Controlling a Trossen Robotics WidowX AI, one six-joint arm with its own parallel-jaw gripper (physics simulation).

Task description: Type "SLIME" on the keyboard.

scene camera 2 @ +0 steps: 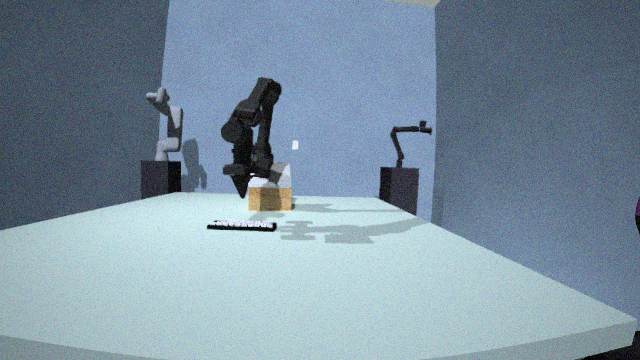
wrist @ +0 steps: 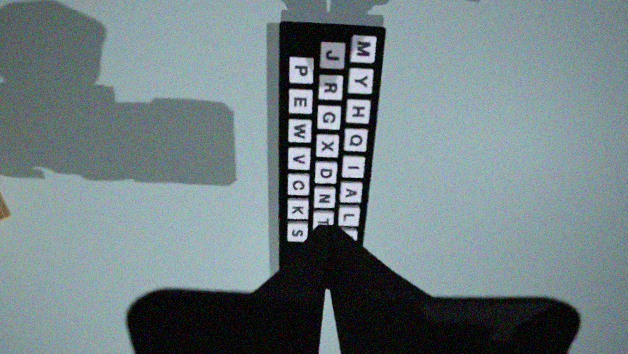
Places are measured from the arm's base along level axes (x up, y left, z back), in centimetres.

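Pixels of known places: gripper, fingertip midpoint: (scene camera 2: 242, 198) (wrist: 326, 234); arm's base, origin of the base link: (scene camera 2: 262, 172).
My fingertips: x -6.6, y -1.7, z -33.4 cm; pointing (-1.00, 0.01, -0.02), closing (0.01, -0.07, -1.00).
Note:
For each thing: its top centre in the pictures, then the offset to it from my fingertips. Level surfaces: height alone.
- black keyboard, middle of its top: (wrist: 325, 179) (scene camera 2: 242, 222) dx -7.3, dy +0.1, dz -0.5 cm
- S key, middle of its top: (wrist: 297, 232) dx -7.3, dy -4.1, dz +1.6 cm
- L key, middle of its top: (wrist: 349, 216) dx -7.3, dy -2.8, dz -2.2 cm
- I key, middle of its top: (wrist: 353, 167) dx -7.3, dy +1.0, dz -2.4 cm
- M key, middle of its top: (wrist: 363, 48) dx -7.3, dy +8.6, dz -2.9 cm
- E key, middle of its top: (wrist: 300, 101) dx -7.3, dy +5.4, dz +1.1 cm
- T key, middle of its top: (wrist: 323, 222) dx -7.3, dy -3.2, dz -0.3 cm
- table, its level: dx -8.9 cm
The black keyboard (scene camera 2: 241, 227) (wrist: 289, 37) with white letter keys lies on the table. In the wrist view it runs lengthwise away from the fingers, its letters turned sideways. The S key (wrist: 297, 232) shows just left of the fingertips, the L key (wrist: 349, 216) just right of them, the I key (wrist: 353, 167) and M key (wrist: 363, 49) farther up the right row, and the E key (wrist: 300, 101) in the left row. My gripper (scene camera 2: 243, 196) (wrist: 326, 234) is shut and empty, pointing down above the keyboard. Its fingertips overlap the T key (wrist: 324, 220) in the wrist view and hide the keyboard's near end.
An orange-and-white block (scene camera 2: 270, 199) stands on the table (scene camera 2: 320, 290) behind the keyboard. Two other arms stand on dark pedestals, a grey arm (scene camera 2: 174, 122) at the back left and a black arm (scene camera 2: 396, 142) at the back right. Shadows fall beside the keyboard.

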